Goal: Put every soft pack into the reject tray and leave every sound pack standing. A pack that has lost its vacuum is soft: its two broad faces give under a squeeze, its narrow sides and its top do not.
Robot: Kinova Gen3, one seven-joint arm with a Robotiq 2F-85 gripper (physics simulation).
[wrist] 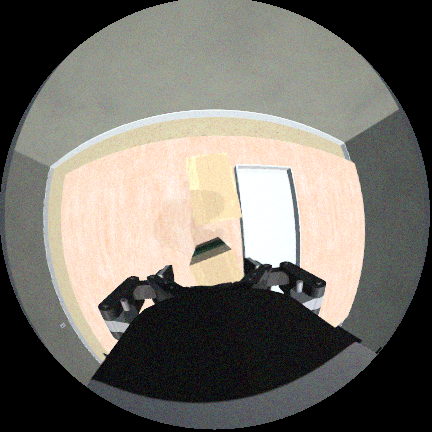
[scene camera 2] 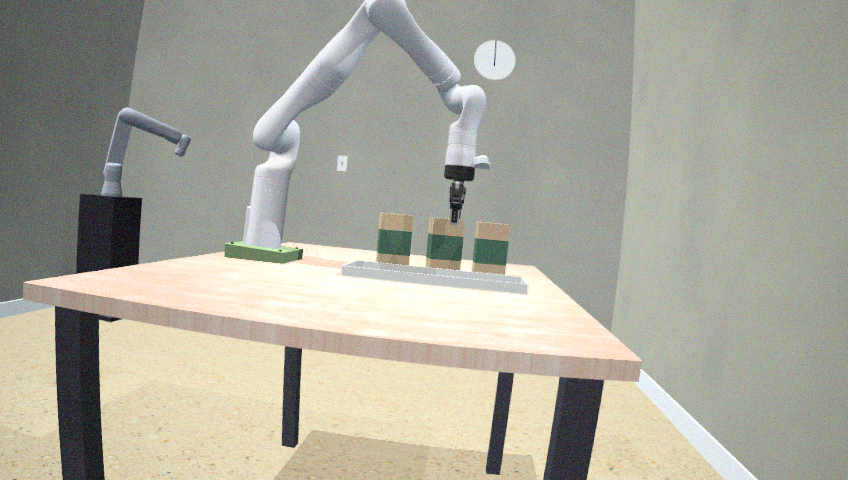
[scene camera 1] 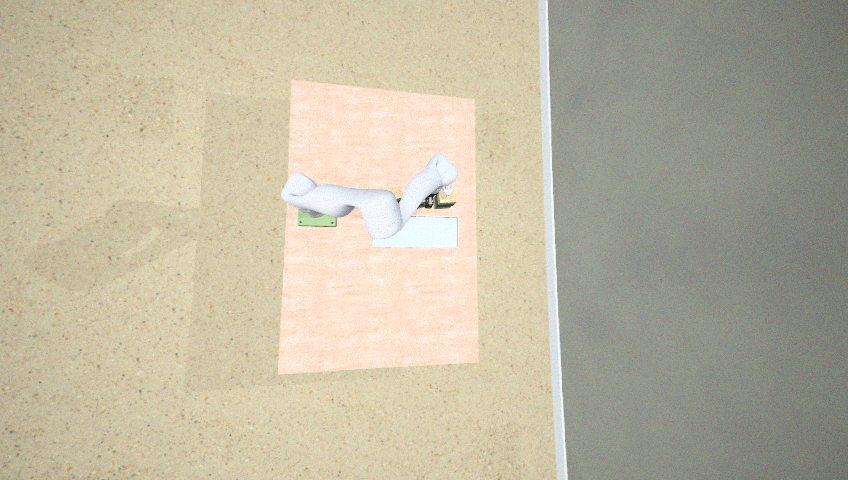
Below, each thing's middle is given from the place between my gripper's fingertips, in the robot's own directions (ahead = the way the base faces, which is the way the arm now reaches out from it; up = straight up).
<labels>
My gripper is now 2 cm past the reject tray [scene camera 2: 362, 269], 15 cm to the left of it and 12 cm above it.
</labels>
